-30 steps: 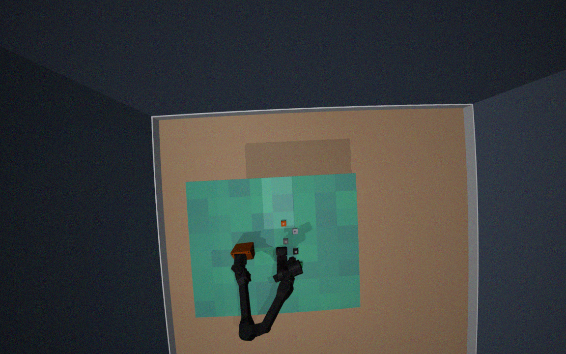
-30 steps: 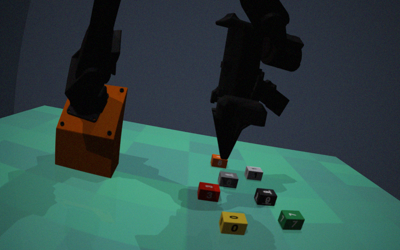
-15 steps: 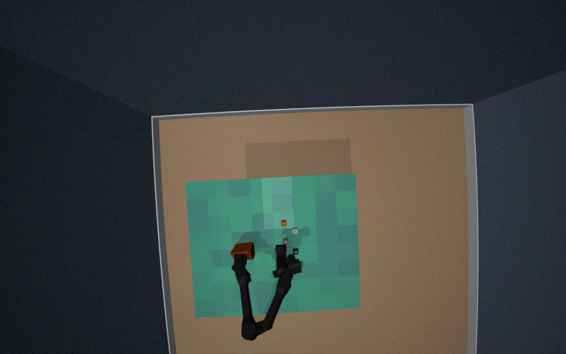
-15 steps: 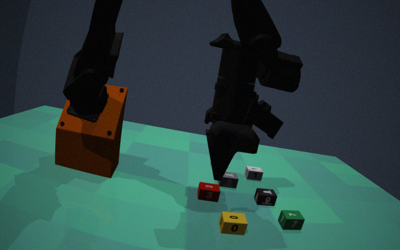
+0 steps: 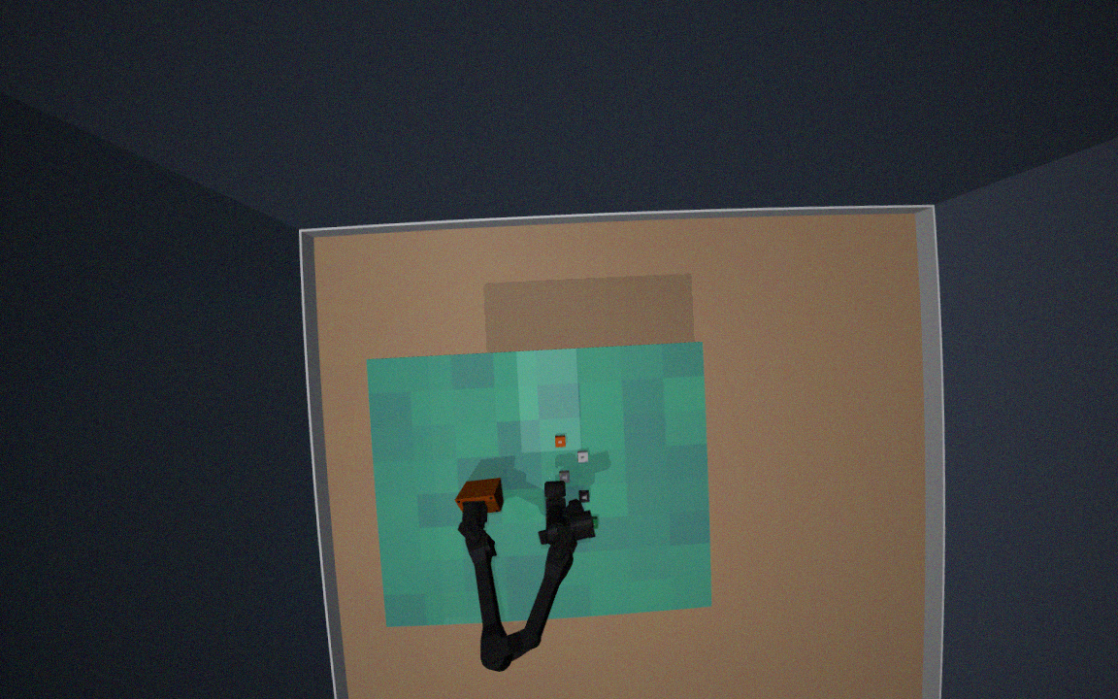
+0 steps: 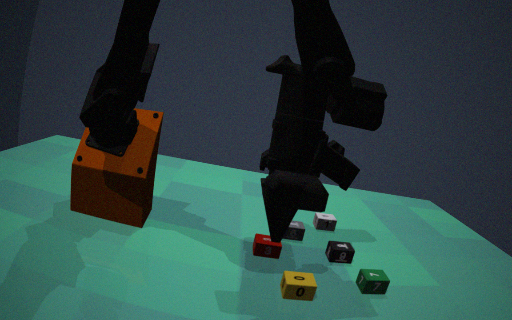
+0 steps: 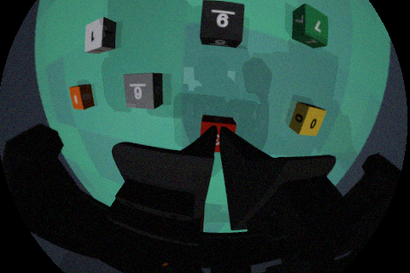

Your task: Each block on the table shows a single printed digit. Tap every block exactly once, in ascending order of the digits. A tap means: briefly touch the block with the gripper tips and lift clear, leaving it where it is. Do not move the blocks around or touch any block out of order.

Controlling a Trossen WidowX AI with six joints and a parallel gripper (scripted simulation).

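The red block is 1 cm below my gripper tip and 1 cm behind it. Also, from my gripper tip: black block: 9 cm ahead, 1 cm to the left, 1 cm below; then yellow block: 11 cm to the right, 2 cm ahead, 1 cm below; then green block: 12 cm ahead, 8 cm to the right, 1 cm below.
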